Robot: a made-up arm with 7 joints. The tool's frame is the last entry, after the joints.
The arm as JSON. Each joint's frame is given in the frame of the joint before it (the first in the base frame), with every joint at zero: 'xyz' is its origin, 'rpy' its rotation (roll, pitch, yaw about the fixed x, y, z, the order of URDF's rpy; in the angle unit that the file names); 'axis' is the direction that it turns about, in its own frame. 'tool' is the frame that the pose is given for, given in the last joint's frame.
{
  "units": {
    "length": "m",
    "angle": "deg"
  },
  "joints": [
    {
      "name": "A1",
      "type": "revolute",
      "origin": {
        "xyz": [
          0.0,
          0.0,
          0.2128
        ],
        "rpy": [
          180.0,
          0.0,
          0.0
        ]
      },
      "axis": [
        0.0,
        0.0,
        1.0
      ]
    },
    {
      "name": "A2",
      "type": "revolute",
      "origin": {
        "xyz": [
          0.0,
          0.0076,
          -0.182
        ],
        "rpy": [
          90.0,
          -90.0,
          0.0
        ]
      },
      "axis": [
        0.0,
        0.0,
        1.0
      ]
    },
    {
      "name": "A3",
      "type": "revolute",
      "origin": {
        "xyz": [
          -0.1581,
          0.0,
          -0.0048
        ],
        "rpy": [
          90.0,
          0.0,
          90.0
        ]
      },
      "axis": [
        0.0,
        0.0,
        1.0
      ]
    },
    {
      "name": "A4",
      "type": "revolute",
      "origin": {
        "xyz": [
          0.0,
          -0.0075,
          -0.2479
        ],
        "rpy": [
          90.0,
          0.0,
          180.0
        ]
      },
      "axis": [
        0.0,
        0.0,
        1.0
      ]
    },
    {
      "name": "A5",
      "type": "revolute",
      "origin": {
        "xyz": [
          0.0,
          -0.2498,
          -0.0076
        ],
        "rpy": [
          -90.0,
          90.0,
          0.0
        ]
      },
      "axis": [
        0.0,
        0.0,
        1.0
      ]
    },
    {
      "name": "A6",
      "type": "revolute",
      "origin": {
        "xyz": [
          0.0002,
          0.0,
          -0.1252
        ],
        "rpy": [
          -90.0,
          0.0,
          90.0
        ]
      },
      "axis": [
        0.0,
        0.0,
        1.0
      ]
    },
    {
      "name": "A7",
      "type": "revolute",
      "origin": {
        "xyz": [
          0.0,
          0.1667,
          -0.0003
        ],
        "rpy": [
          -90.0,
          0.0,
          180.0
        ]
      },
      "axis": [
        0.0,
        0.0,
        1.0
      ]
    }
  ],
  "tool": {
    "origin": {
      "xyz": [
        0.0,
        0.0,
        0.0
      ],
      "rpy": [
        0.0,
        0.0,
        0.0
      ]
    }
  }
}
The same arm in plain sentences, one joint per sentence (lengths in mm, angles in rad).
The arm has seven revolute joints in a row. What follows holds with every joint at zero, and every direction is one of the base frame's. Joint 1 sits 212.8 mm along +z from the base frame's origin and turns about -z. Joint 2 sits 7.6 mm along -y and 182 mm along +z from joint 1 and turns about +y. Joint 3 sits 4.8 mm along -y and 158.1 mm along +z from joint 2 and turns about -z. Joint 4 sits 7.5 mm along -y and 247.9 mm along +z from joint 3 and turns about +y. Joint 5 sits 7.6 mm along -y and 249.8 mm along +z from joint 4 and turns about -z. Joint 6 sits 0.2 mm along -y and 125.2 mm along +z from joint 5 and turns about +y. Joint 7 sits 0.3 mm along -y and 166.7 mm along +z from joint 6 and turns about -z. The tool frame, which is the frame that the pose is given for, sits at the same point as joint 7; its axes are the base frame's turned by roll 3.1416, pitch 0 and yaw 0 rad (as in URDF: about the fixed x, then y, then z).
